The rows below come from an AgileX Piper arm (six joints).
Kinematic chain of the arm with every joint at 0, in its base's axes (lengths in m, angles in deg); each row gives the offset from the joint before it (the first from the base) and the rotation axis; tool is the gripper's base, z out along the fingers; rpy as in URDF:
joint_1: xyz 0 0 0.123 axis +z
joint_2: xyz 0 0 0 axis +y
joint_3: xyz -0.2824 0 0.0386 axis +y
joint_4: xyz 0.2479 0 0.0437 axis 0.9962 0 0.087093
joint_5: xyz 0 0 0 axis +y
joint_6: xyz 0.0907 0 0.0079 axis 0.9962 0 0.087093
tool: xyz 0 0 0 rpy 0 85.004 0
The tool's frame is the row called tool.
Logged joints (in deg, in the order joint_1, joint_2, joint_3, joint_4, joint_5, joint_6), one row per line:
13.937, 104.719, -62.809, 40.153, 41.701, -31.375
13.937, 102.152, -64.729, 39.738, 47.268, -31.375
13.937, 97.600, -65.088, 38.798, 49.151, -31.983
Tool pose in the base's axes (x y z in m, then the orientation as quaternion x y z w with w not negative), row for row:
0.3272, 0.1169, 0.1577, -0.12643, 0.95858, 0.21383, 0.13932
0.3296, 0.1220, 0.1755, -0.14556, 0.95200, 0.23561, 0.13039
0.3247, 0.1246, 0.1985, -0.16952, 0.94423, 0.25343, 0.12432
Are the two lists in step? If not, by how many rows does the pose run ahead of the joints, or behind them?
The pose runs 1 row behind the joints: the pose in row i belongs to the joints in row i - 1.
